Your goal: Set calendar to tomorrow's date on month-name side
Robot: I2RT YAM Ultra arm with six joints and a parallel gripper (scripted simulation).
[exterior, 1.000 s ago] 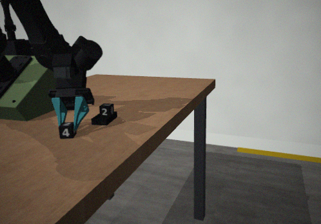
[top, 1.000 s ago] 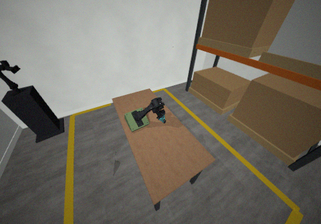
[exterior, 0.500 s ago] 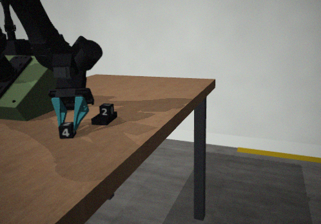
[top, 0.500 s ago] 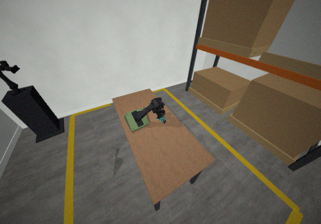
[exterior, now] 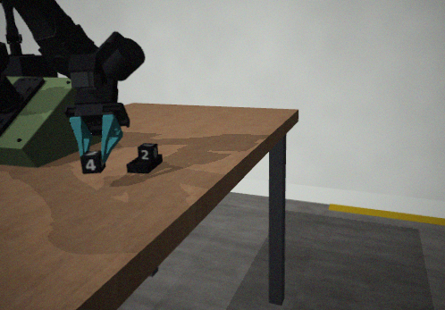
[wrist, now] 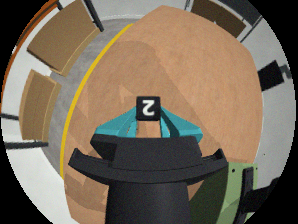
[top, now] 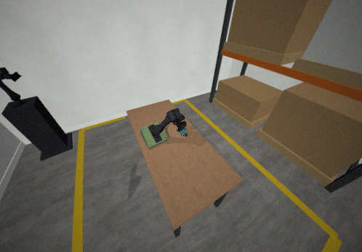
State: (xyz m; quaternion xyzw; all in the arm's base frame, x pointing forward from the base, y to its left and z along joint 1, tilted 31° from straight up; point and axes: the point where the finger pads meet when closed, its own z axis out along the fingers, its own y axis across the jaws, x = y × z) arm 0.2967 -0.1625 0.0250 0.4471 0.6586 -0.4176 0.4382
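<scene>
Now: hand 12 cm to the right of the black tray, 5 cm above it and 3 cm short of it. The rest, counted from my hand: black cube 1 cm to the right, 1 cm below.
</scene>
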